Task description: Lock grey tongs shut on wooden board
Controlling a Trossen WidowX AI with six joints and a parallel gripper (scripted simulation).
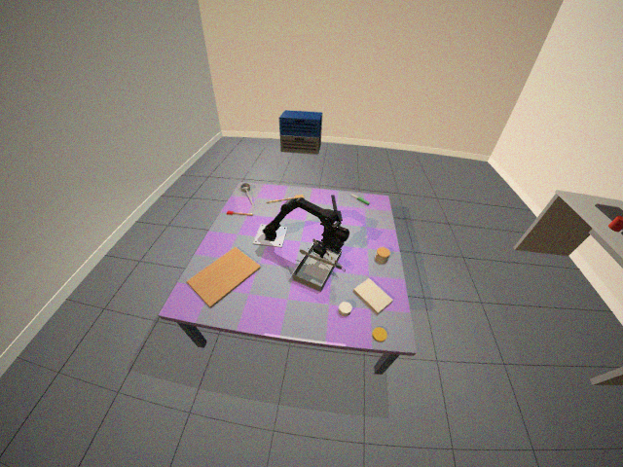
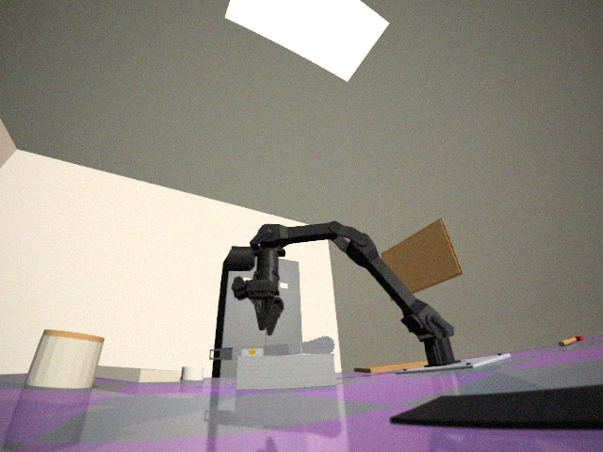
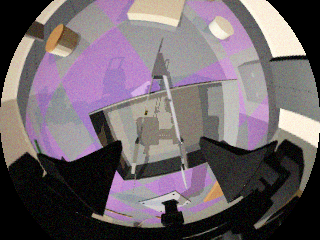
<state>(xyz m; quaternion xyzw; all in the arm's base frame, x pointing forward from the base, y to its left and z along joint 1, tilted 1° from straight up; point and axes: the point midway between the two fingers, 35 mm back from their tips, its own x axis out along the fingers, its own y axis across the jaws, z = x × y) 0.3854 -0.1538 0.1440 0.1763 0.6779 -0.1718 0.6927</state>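
The roasting tin lies 4 cm behind my gripper tip, 2 cm to the right of it and 8 cm below it. From my gripper tip the other things lie so: black spatula: 1 cm behind, 56 cm to the left, 11 cm below; then white cylinder: 14 cm ahead, 28 cm to the right, 9 cm below; then cream block: 28 cm ahead, 17 cm to the right, 10 cm below.
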